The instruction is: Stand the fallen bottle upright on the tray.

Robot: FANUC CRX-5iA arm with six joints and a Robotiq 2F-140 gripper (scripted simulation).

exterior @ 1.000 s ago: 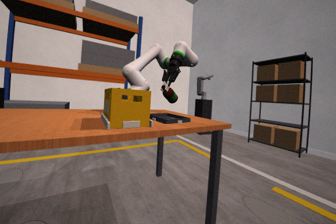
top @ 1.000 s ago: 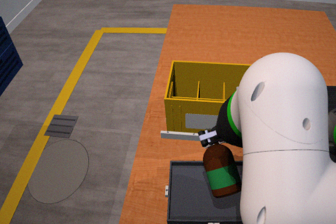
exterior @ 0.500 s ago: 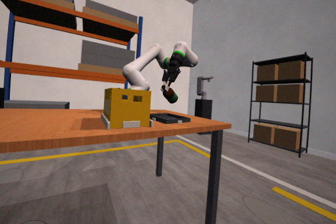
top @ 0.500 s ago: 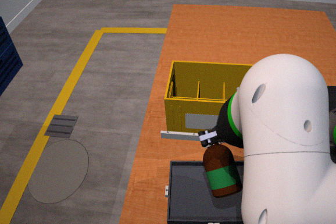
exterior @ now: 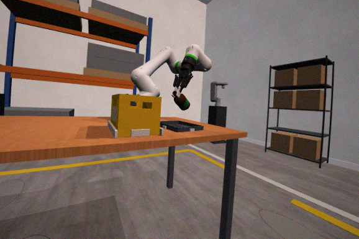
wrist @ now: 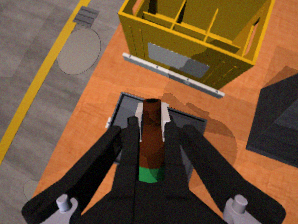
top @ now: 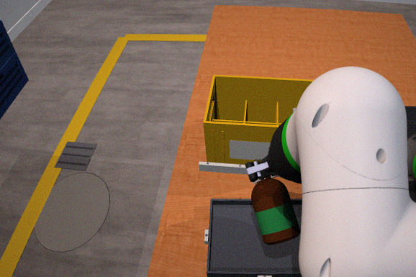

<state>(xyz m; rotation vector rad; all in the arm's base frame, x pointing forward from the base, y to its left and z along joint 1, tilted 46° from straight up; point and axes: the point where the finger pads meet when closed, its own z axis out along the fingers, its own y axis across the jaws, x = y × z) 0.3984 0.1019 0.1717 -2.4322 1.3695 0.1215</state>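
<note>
Right now my hand is 40 mm above the bottle, 30 mm to the right of it and 20 mm past it. Round my hand: yellow crate 250 mm to the right, 140 mm below, 40 mm ahead; then tray 210 mm below, 30 mm to the left, 10 mm behind.
</note>
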